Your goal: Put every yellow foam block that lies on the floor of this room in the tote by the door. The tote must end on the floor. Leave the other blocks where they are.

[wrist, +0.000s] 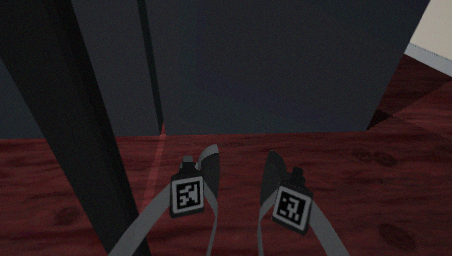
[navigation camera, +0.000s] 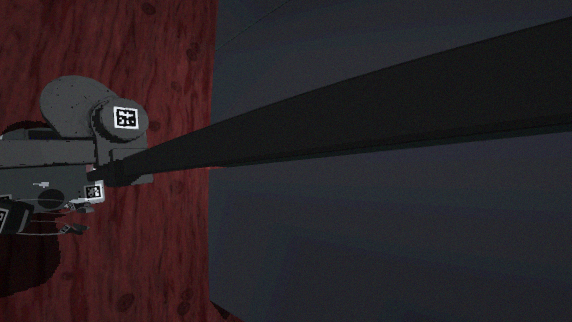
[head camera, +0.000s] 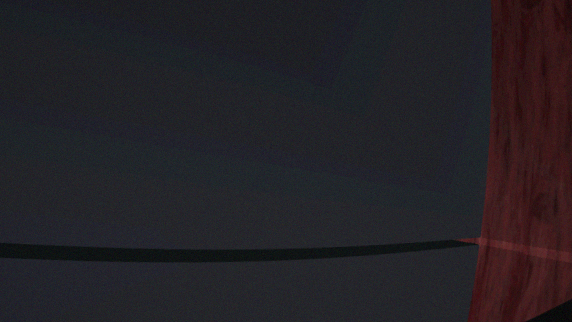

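Pixels of known places: gripper, fingertip midpoint: (navigation camera: 91,218); robot's base at its link origin: (navigation camera: 51,196).
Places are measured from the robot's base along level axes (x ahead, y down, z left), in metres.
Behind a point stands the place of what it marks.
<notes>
My gripper (wrist: 241,166) @(y -0.511, x 0.056, z 0.081 m) (navigation camera: 86,218) @(y -0.511, x 0.056, z 0.081 m) is open, with its two fingertips apart and bare reddish floor showing between them in the wrist view. In the navigation view it is at the lower left, beside the robot's base. No yellow foam block shows in the head, navigation or wrist view. The tote does not show in these views either.
Large dark panels (head camera: 250,210) @(y -0.881, x 0.031, z 0.787 m) (navigation camera: 380,225) @(y -1.106, x 0.224, z 0.759 m) (wrist: 280,65) stand upright on the red wood floor (head camera: 530,150) @(y 0.000, x 0.224, z 0.600 m) (navigation camera: 165,260) @(y 0.000, x 0.462, z 0.434 m) (wrist: 340,225). The robot's black mast (navigation camera: 375,105) @(y -1.228, x -0.068, z 0.117 m) (wrist: 85,115) crosses two views. A pale wall (wrist: 437,30) shows at the wrist view's upper right.
</notes>
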